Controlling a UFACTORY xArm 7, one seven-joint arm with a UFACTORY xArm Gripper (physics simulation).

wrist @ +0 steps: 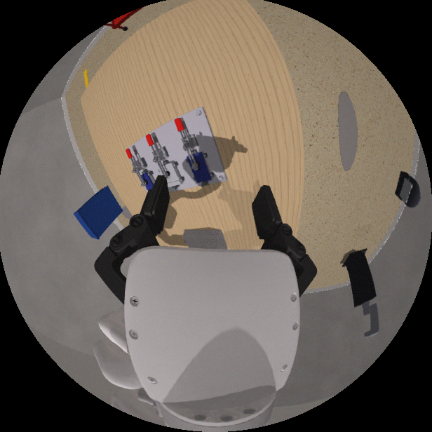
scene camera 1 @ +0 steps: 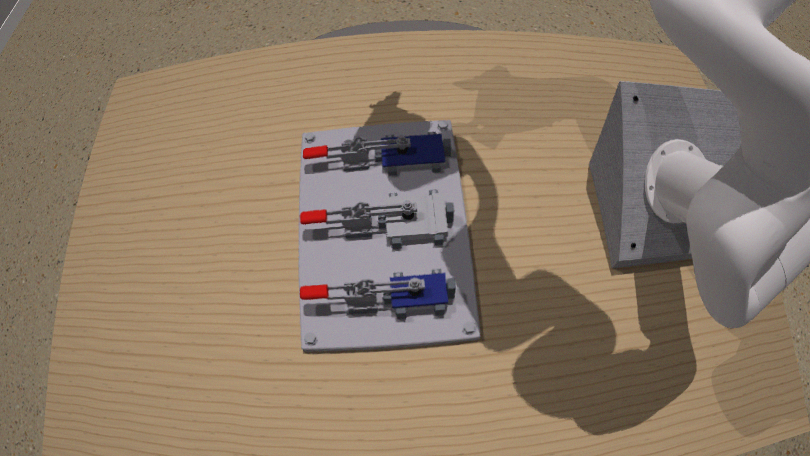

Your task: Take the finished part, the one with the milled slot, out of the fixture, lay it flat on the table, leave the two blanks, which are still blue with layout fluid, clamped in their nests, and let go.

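Frame: origin at the arm's base, x right, y ahead, z up, level; metres.
Seen in the pictures: arm's base at its link origin: (scene camera 1: pixel 677 180).
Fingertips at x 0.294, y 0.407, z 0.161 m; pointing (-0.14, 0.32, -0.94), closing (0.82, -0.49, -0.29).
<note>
Pixels of each thing's top centre, then the offset from my fingertips to it. "spot": a spot on its surface instead. Level surfaces: height alone.
- finished part at its top centre: (scene camera 1: pixel 415 214) dx -0.243, dy -0.020, dz -0.242 m
- grey fixture plate at a spot on its surface: (scene camera 1: pixel 345 186) spot: dx -0.170, dy +0.069, dz -0.263 m
- wooden table at its surface level: dz -0.278 m
The finished part (scene camera 1: pixel 416 231) (wrist: pixel 171 176), bare light metal with a slot line across it, sits in the middle nest of the grey fixture plate (scene camera 1: pixel 345 186) (wrist: pixel 204 125). A blue blank (scene camera 1: pixel 427 148) (wrist: pixel 201 171) sits in the nest at the top of the scene view, and the other blue blank (scene camera 1: pixel 435 290) (wrist: pixel 146 181) in the nest at the bottom. A red-handled toggle clamp reaches over each of the three, its spindle tip over the top face. My gripper (wrist: pixel 213 189) is open and empty, high above the table, and does not show in the scene view.
The wooden table (scene camera 1: pixel 198 226) (wrist: pixel 255 100) surrounds the plate. A grey mounting block (scene camera 1: pixel 654 130) (wrist: pixel 205 237) stands to its right in the scene view, under the white arm (scene camera 1: pixel 731 243). Red clamp handles (scene camera 1: pixel 313 216) (wrist: pixel 150 140) point left there. Bolt heads stand at the plate's corners.
</note>
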